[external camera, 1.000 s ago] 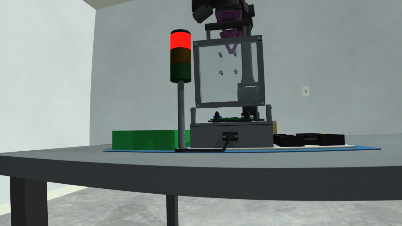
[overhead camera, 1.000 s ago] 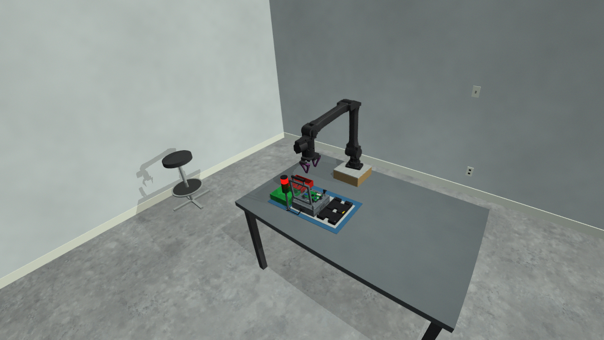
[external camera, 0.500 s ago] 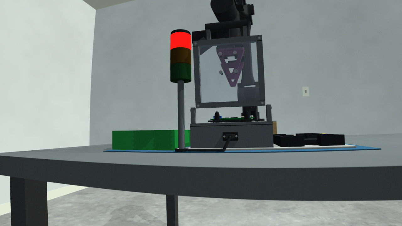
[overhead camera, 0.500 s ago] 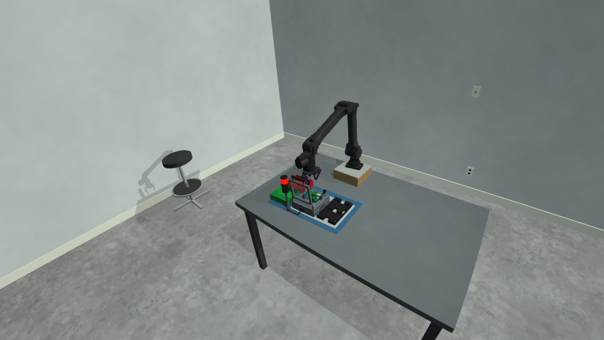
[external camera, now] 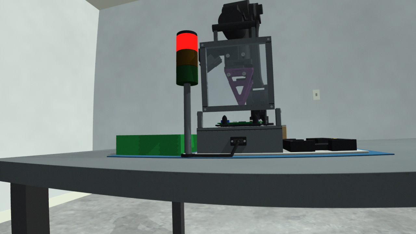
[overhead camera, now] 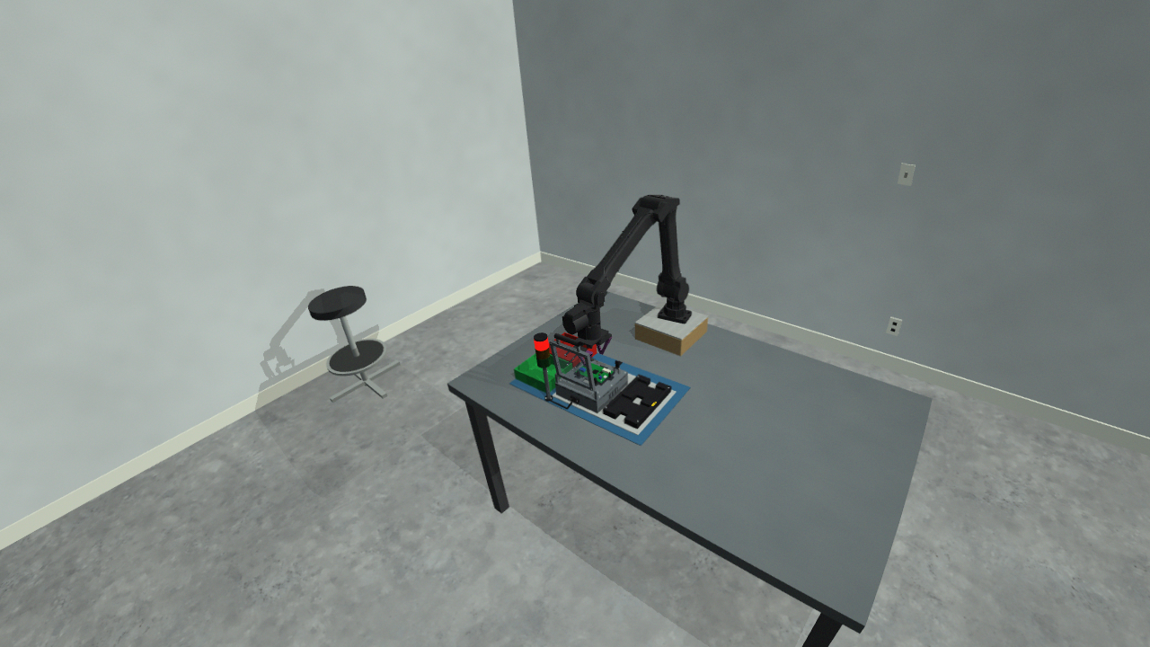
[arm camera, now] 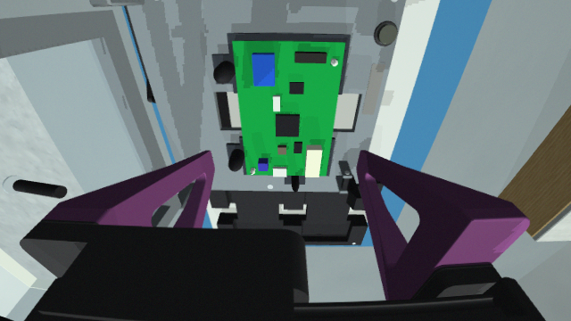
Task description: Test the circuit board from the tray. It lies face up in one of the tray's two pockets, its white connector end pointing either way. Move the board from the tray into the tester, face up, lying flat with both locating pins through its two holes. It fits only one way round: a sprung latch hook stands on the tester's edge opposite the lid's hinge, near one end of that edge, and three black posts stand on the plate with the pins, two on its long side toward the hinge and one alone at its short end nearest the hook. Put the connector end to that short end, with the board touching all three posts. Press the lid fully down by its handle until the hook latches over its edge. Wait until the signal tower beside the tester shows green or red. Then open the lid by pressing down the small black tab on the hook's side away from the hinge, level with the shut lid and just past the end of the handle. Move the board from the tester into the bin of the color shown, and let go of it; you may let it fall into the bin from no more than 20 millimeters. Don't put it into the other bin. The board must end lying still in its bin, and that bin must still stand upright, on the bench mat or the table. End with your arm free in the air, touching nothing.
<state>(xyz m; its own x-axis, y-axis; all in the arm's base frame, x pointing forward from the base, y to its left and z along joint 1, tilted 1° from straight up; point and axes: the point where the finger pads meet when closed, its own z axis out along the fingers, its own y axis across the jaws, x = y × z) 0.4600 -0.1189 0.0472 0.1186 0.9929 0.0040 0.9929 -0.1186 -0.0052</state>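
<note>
The green circuit board lies 60 mm below my hand. From my hand the other things lie so: black tester plate (10 mm ahead, 60 mm below); then black latch hook (60 mm behind, 60 mm to the left, 40 mm below); then clear lid (110 mm ahead, 20 mm to the right, 60 mm above).
</note>
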